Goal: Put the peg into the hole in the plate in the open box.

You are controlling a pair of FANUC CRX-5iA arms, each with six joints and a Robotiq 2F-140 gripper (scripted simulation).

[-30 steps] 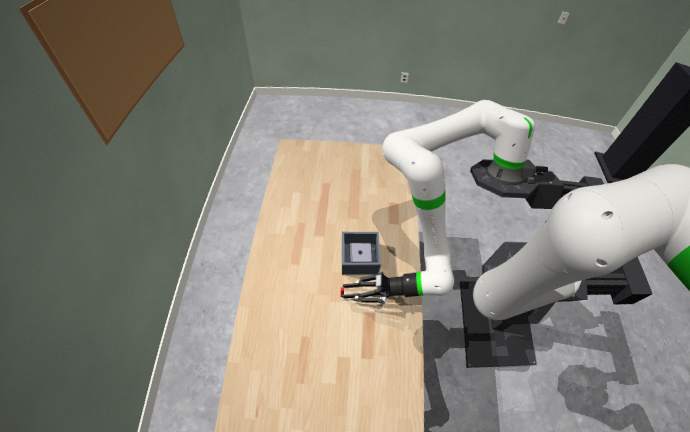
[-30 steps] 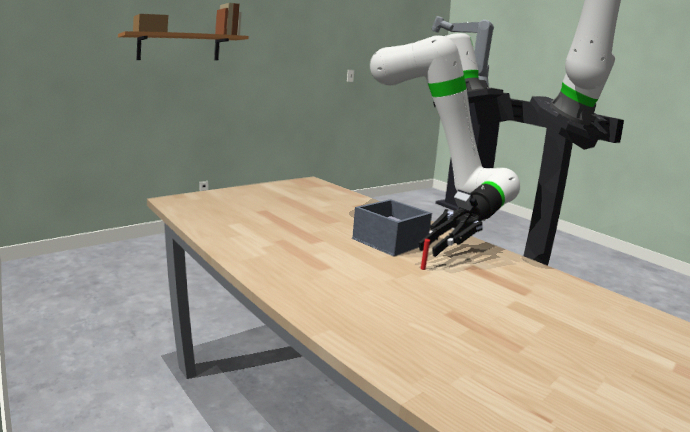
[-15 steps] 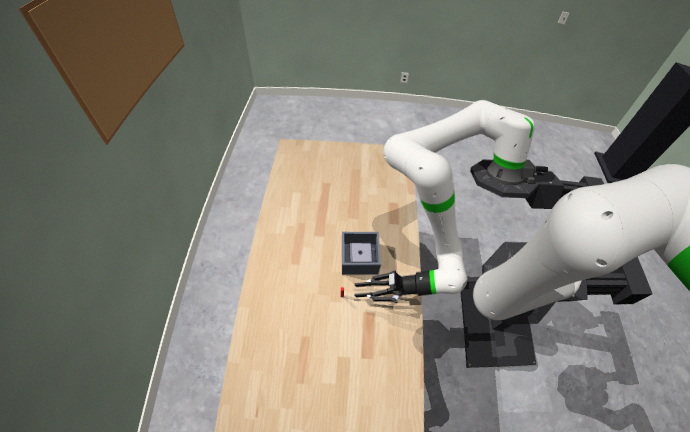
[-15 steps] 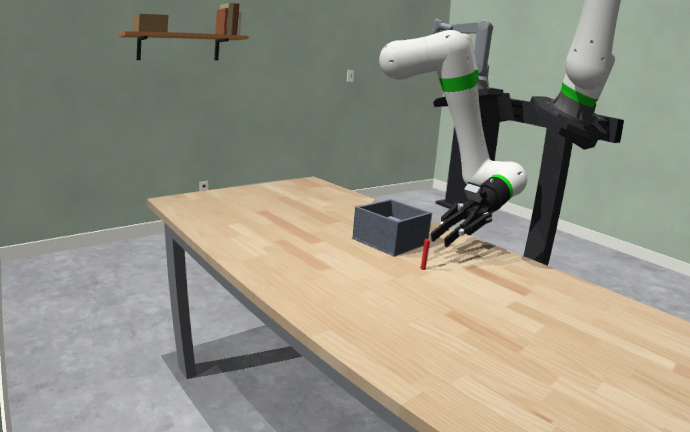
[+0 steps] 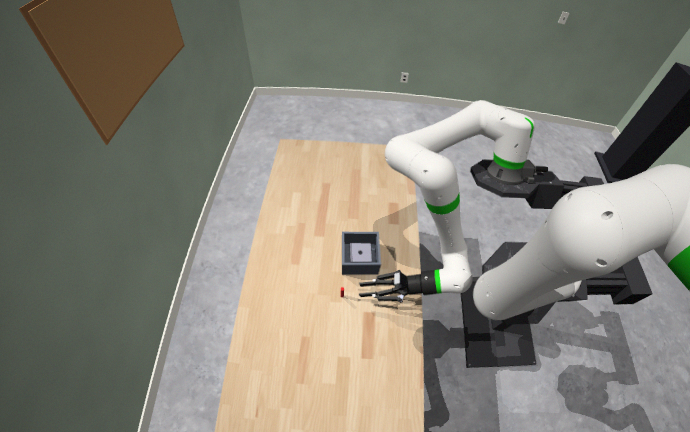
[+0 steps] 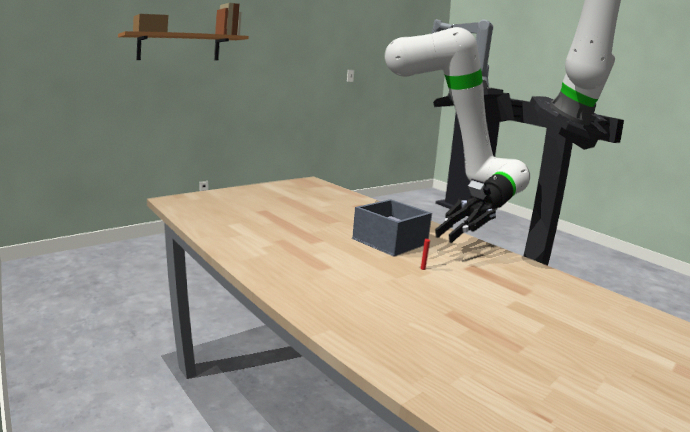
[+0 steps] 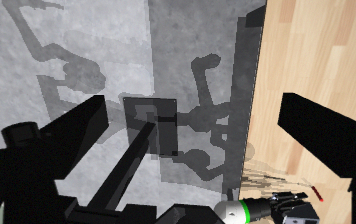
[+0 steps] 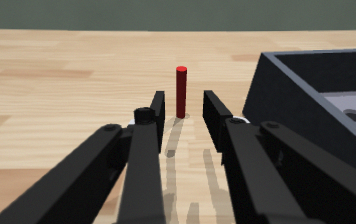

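The red peg lies 10 cm ahead of my right hand, 1 cm to the left of it and 5 cm below it. From my right hand the other things lie so: grey-blue box (5 cm ahead, 18 cm to the right, 6 cm below); then light plate (5 cm ahead, 18 cm to the right, 4 cm below).
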